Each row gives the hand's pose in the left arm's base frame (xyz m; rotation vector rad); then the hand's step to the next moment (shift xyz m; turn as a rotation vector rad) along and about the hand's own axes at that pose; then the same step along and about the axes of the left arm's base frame.
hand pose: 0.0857 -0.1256 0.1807 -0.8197 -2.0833 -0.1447
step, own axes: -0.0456 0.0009 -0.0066 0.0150 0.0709 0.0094
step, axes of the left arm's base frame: 0.0236 -0.0246 -0.0310 0.0301 0.0662 -0.0077
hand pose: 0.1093 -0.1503 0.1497 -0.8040 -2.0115 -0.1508
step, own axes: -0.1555 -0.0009 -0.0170 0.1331 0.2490 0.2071
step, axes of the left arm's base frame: 0.0663 -0.0822 -0.1154 -0.0487 0.3416 -0.0594
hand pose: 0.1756 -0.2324 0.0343 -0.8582 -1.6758 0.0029
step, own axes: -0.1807 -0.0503 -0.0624 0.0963 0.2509 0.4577
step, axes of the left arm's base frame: 0.0327 -0.1597 -0.1118 -0.2589 0.4317 -0.1683
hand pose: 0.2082 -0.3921 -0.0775 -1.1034 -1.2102 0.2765
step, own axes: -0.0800 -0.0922 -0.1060 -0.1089 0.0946 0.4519
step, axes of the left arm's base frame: 0.0251 -0.1567 0.0311 -0.3908 0.2100 -0.1680
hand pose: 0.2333 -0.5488 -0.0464 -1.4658 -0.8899 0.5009
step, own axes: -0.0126 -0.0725 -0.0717 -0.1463 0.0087 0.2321
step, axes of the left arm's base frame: 0.0312 -0.0613 0.0763 -0.2641 0.0348 -0.0663
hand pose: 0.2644 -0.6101 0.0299 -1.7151 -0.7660 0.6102
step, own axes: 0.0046 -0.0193 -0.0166 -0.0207 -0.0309 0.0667
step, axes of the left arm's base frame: 0.0116 -0.0035 0.0229 -0.0680 0.0322 0.0128
